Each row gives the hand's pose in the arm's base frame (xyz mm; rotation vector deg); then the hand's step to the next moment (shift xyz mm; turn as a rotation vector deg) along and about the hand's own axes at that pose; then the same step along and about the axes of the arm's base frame.
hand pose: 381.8 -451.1 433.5 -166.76 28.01 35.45
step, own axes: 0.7 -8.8 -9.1 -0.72 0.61 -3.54
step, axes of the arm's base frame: 7.0 6.4 8.5 0.50 -1.03 3.48
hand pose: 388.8 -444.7 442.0 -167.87 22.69 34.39
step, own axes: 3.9 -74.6 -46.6 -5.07 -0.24 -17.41
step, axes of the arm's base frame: 41.4 62.5 46.1 1.99 -1.62 17.95
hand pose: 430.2 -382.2 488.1 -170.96 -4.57 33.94
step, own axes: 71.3 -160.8 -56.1 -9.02 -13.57 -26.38
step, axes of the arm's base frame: 82.2 160.0 41.8 1.35 10.58 29.12
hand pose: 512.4 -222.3 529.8 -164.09 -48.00 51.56
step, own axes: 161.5 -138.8 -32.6 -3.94 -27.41 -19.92
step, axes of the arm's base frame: 61.2 203.9 -32.7 -5.35 24.10 23.54
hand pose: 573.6 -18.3 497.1 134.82 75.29 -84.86
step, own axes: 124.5 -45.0 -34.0 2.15 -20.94 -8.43
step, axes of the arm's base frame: 14.6 121.5 -60.8 -8.01 18.48 10.41
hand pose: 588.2 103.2 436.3 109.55 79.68 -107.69
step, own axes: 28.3 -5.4 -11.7 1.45 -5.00 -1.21
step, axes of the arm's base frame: -0.5 25.0 -18.5 -2.68 4.37 1.52
